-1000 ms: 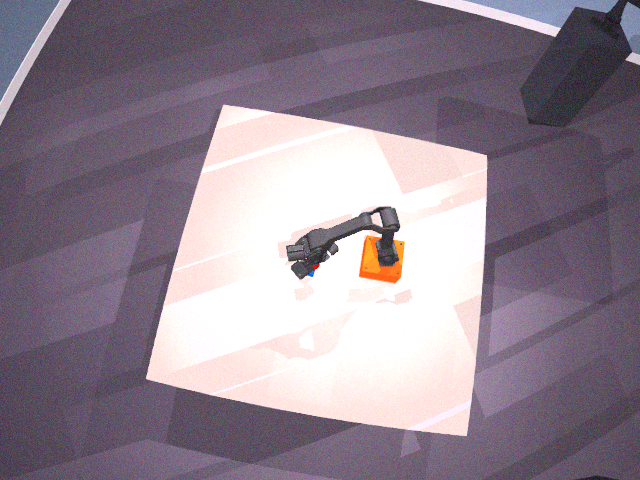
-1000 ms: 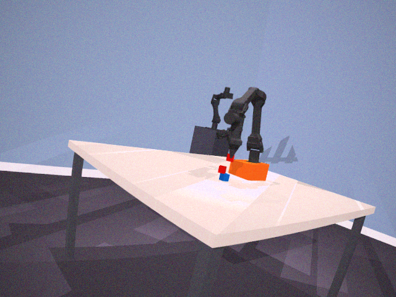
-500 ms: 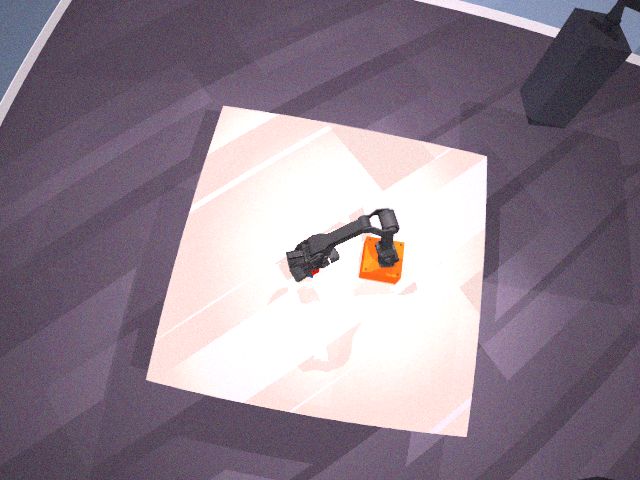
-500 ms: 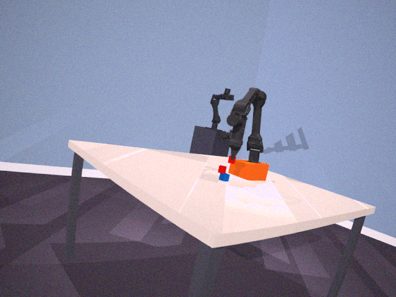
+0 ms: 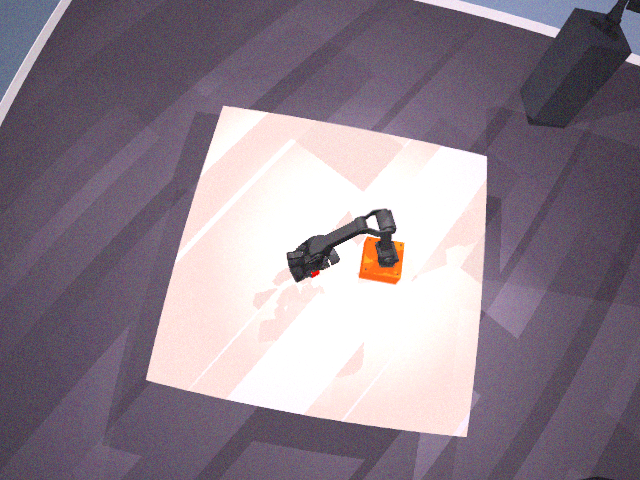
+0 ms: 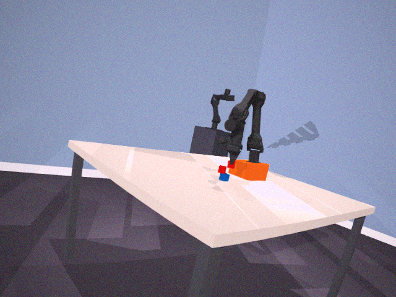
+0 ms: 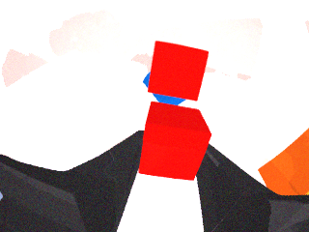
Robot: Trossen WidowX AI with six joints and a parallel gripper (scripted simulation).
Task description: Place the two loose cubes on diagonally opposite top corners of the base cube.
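Now: the blue cube 1 cm ahead of my gripper tip, 2 cm to the right of it and 7 cm below it.
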